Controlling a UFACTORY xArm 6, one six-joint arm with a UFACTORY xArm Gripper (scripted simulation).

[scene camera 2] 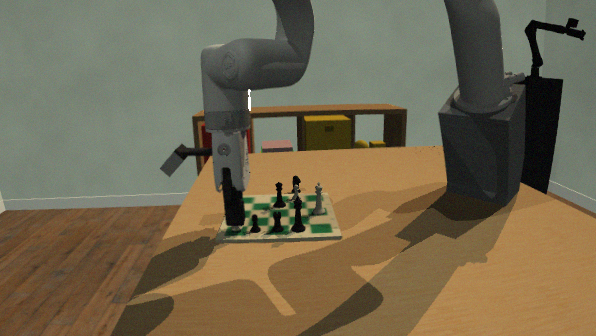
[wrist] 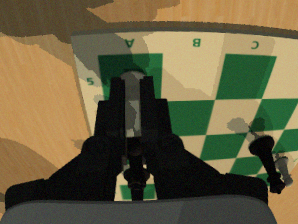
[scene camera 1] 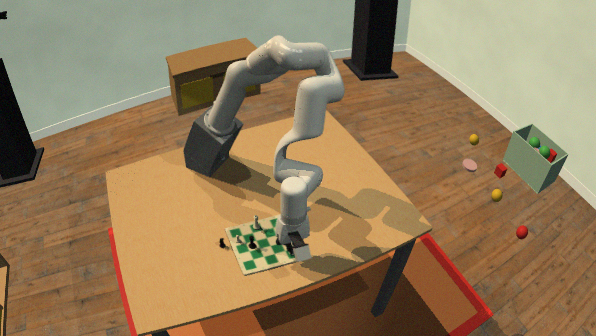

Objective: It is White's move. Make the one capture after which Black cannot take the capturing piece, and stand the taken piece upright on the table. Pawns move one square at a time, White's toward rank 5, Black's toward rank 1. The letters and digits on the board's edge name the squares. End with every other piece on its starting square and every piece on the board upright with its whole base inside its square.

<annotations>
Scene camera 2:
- my gripper: 236, 223
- green-and-cream chessboard: 318, 227
</annotations>
